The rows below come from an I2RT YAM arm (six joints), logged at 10 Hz.
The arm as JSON. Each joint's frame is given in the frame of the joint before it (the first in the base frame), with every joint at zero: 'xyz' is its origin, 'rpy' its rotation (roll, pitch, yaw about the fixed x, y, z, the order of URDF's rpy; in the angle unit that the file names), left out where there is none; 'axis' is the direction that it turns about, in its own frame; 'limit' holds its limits. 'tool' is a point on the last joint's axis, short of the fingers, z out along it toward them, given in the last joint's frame.
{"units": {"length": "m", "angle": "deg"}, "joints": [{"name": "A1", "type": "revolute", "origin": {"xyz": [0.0, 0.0, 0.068], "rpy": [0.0, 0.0, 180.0]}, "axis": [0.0, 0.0, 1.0], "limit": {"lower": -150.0, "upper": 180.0}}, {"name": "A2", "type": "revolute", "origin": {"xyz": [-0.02, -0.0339, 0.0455], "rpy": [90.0, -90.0, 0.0]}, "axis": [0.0, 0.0, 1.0], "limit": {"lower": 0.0, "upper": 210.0}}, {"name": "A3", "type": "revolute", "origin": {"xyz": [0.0, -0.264, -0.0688], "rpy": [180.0, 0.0, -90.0]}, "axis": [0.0, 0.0, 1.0], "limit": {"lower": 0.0, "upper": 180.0}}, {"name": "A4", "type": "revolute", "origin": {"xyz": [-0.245, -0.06, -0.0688], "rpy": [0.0, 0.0, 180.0]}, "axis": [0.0, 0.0, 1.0], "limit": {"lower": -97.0, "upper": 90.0}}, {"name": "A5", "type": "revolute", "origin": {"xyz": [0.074, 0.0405, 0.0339], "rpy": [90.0, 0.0, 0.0]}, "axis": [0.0, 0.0, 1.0], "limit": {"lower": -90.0, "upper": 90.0}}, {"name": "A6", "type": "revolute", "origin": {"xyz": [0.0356, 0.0, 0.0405], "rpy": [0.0, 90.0, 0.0]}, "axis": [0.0, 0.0, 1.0], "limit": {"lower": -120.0, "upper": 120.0}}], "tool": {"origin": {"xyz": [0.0, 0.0, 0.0], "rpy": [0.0, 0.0, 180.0]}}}
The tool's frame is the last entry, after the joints.
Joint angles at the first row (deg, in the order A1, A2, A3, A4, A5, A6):
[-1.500, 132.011, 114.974, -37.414, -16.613, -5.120]
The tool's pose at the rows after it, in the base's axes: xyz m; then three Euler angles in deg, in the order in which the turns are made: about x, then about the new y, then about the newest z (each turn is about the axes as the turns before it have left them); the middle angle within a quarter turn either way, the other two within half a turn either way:
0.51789 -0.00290 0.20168 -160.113 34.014 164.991
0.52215 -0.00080 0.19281 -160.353 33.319 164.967
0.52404 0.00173 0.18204 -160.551 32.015 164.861
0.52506 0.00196 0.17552 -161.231 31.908 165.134
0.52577 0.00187 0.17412 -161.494 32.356 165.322
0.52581 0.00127 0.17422 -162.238 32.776 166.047
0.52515 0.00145 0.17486 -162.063 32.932 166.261
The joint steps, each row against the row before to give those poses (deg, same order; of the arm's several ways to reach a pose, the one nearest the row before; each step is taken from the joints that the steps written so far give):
[0.012, 2.023, 2.238, -0.464, -0.628, 0.285]
[0.257, 1.670, 1.062, -0.081, 0.222, -0.159]
[0.287, 1.346, 0.232, -0.185, 0.100, -0.364]
[0.065, 0.539, -0.466, 0.810, 0.587, -0.090]
[0.011, 0.059, -0.307, 0.790, 0.299, 0.175]
[-0.021, -0.146, -0.291, 0.467, 0.674, 0.394]
[0.011, -0.283, -0.404, 0.308, -0.114, 0.368]

